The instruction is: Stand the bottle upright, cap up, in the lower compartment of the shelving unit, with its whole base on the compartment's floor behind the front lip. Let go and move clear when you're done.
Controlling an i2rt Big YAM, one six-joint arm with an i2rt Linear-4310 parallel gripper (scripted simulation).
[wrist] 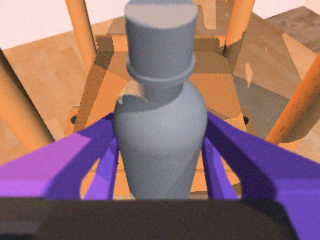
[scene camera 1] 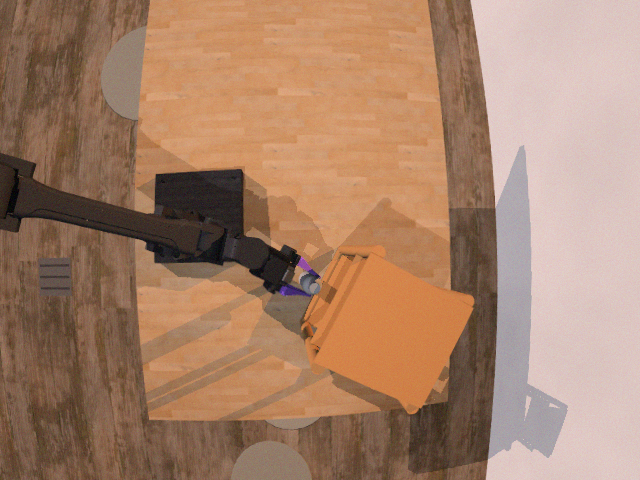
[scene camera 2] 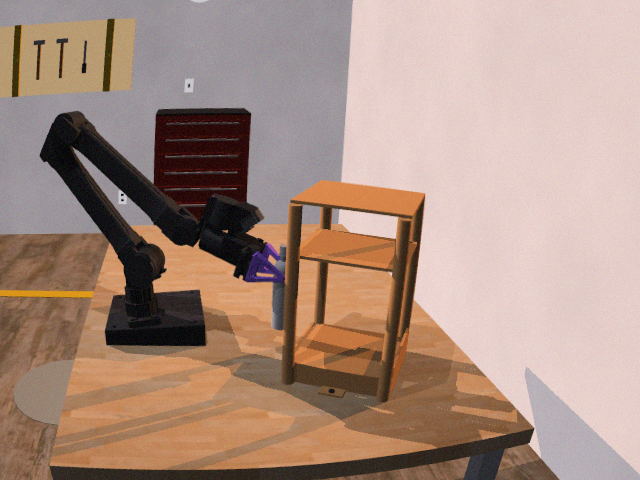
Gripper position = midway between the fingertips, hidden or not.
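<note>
A grey bottle (scene camera 2: 277, 315) is visible, and the wrist view shows the bottle (wrist: 160, 117) too. A shelving unit (wrist: 107, 76) is present in the scene. My gripper (scene camera 2: 287, 276) can also be seen; in the wrist view, my gripper is at (wrist: 160, 120).
</note>
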